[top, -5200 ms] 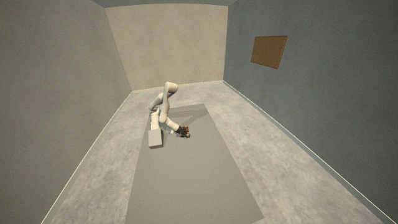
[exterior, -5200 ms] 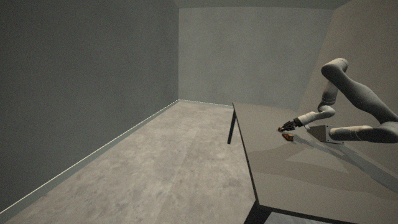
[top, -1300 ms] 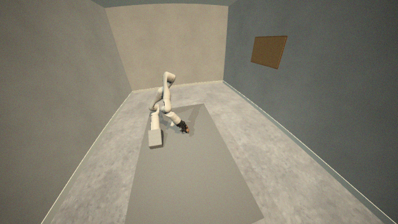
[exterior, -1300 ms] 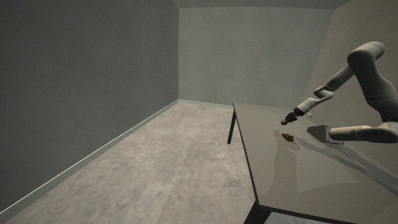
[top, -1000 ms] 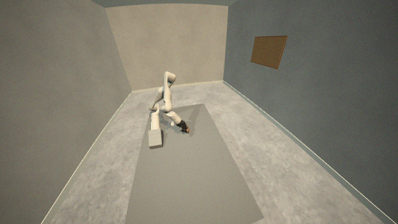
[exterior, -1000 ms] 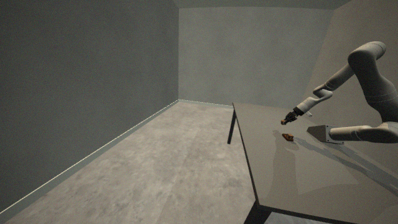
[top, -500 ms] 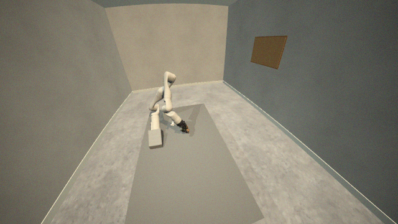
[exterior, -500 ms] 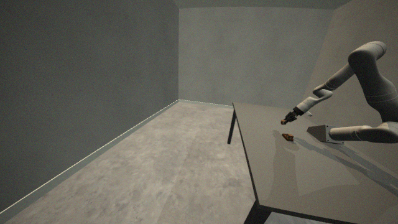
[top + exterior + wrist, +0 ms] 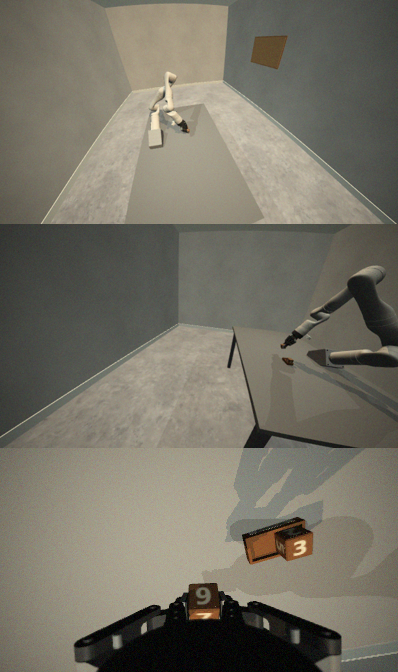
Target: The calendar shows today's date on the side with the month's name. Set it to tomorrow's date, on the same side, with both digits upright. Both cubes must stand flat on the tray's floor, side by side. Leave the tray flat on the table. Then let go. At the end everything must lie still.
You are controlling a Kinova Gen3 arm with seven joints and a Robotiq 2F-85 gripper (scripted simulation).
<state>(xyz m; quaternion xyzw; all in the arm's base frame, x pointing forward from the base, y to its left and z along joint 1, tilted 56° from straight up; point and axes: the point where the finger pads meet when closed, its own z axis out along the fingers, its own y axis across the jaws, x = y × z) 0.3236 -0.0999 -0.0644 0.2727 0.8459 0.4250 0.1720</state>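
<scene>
The digit cube is 1 cm ahead of my hand and 1 cm below it. The rest, counted from my hand: orange tray (1 cm ahead, 11 cm to the left, 9 cm below).
</scene>
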